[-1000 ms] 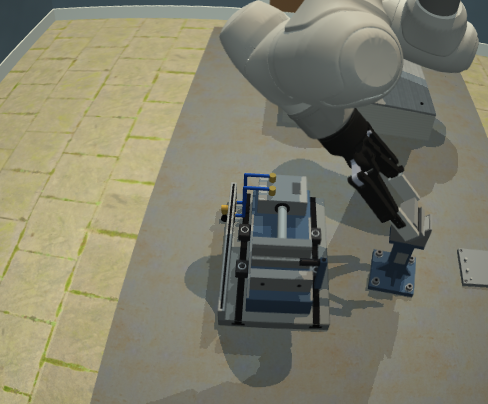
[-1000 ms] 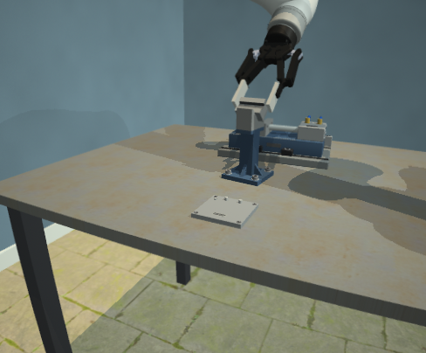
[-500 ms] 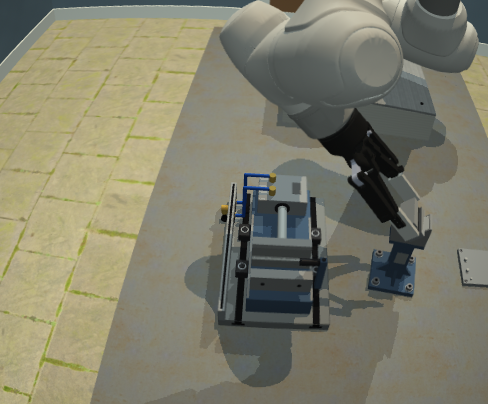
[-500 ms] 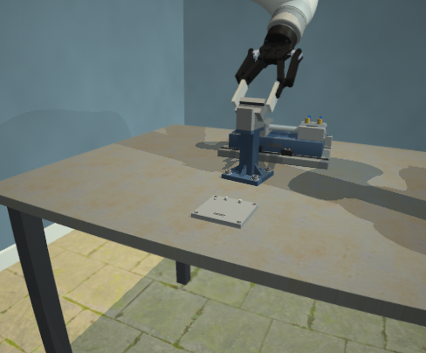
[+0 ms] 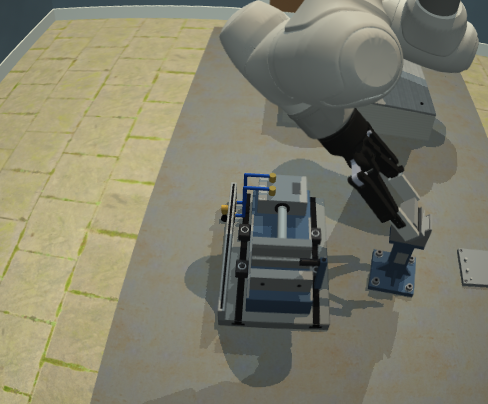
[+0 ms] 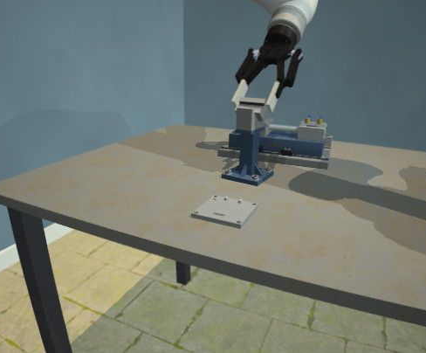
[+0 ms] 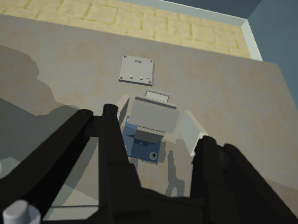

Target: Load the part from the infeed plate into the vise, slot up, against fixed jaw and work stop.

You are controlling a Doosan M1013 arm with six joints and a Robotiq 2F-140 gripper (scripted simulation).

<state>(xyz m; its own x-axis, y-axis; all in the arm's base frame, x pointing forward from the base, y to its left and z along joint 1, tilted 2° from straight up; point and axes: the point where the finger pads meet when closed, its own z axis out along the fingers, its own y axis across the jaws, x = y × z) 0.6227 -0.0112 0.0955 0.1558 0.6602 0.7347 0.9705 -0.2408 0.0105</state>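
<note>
Now: hand 2 cm to the right of the part and 2 cm above it. The rest, counted from my hand: work stop: 4 cm ahead, 15 cm to the right, 9 cm below; then moving jaw: 1 cm ahead, 20 cm to the right, 10 cm below; then blue pedestal: 2 cm to the left, 12 cm below.
</note>
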